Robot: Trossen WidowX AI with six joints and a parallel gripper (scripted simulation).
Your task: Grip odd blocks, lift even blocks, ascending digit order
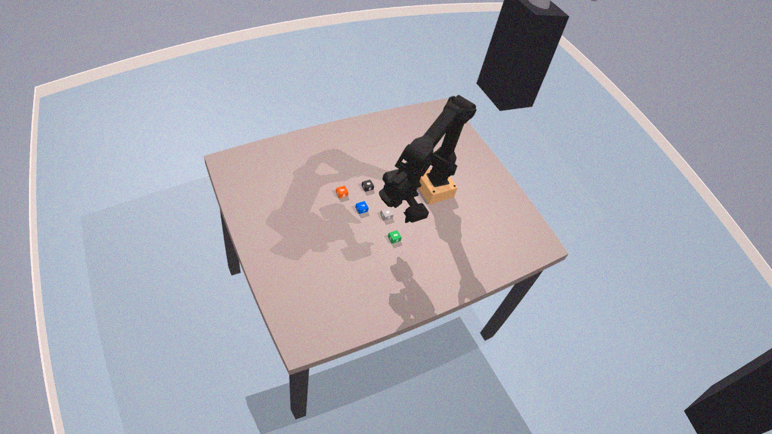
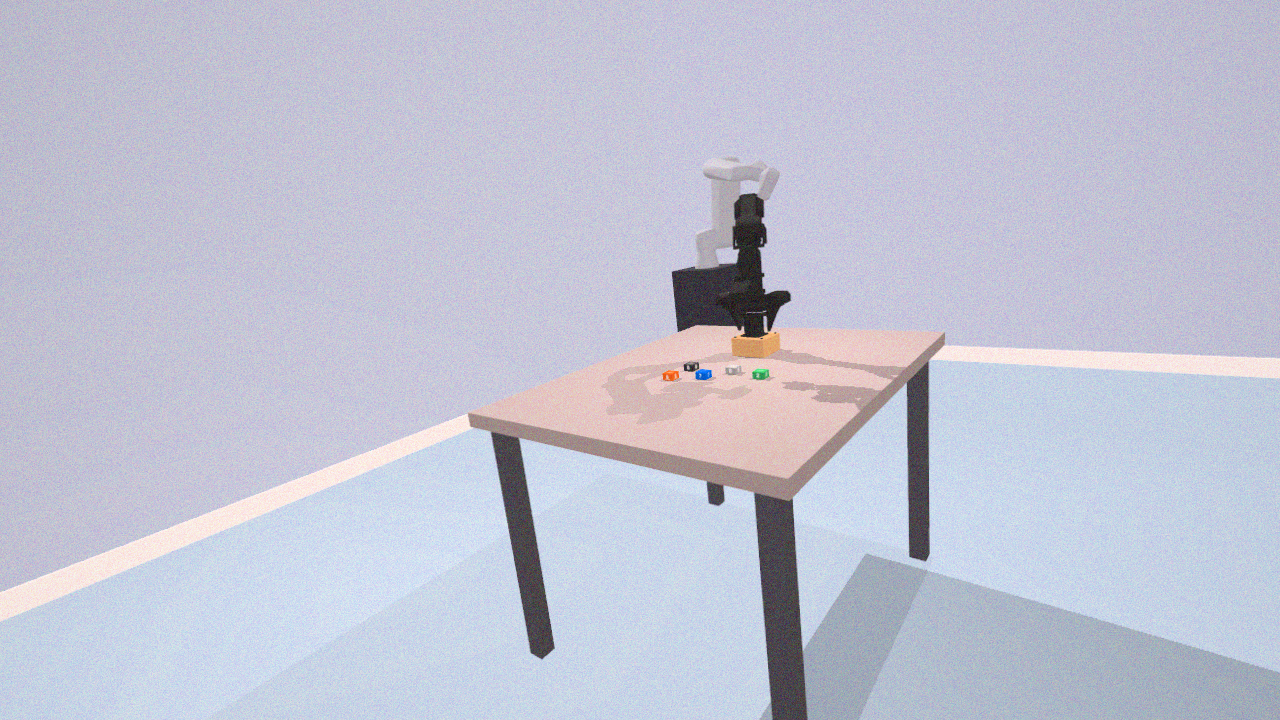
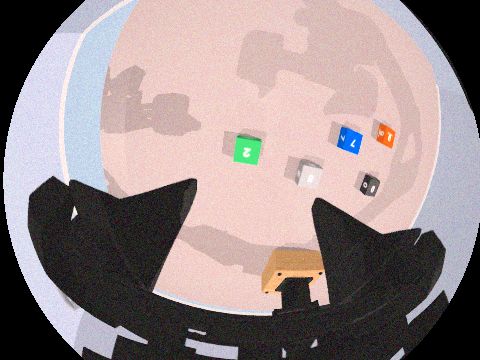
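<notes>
The black block lies 220 mm to the right of my gripper tip and 120 mm below it. Also, from my gripper tip: grey block: 120 mm below, 80 mm to the right, 10 mm behind; green block: 120 mm below, 10 mm to the left; blue block: 130 mm to the right, 120 mm below, 60 mm ahead.
</notes>
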